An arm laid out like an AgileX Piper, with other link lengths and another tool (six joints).
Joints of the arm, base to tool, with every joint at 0 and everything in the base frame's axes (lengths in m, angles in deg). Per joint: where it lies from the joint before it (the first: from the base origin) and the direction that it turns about. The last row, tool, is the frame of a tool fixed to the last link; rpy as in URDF.
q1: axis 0 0 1 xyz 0.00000 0.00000 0.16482
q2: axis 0 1 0 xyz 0.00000 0.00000 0.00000
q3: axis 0 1 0 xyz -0.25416 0.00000 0.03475
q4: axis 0.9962 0 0.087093 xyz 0.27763 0.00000 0.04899
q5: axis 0 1 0 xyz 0.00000 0.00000 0.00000
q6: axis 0.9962 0 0.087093 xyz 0.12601 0.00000 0.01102
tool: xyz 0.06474 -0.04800 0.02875 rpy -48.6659 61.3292 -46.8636
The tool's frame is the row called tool.
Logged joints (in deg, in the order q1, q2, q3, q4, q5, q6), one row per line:
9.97 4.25 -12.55 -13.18 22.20 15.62
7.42 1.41 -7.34 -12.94 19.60 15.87
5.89 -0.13 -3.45 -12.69 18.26 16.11
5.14 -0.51 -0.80 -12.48 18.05 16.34
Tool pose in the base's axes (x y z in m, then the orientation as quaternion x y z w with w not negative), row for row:
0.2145 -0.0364 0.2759 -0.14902 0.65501 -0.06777 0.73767
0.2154 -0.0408 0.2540 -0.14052 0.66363 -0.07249 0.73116
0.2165 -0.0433 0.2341 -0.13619 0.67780 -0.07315 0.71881
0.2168 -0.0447 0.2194 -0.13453 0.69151 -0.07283 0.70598
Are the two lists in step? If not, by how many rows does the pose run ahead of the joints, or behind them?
The pose runs 1 row ahead of the joints: the pose in row i belongs to the joints in row i + 1.
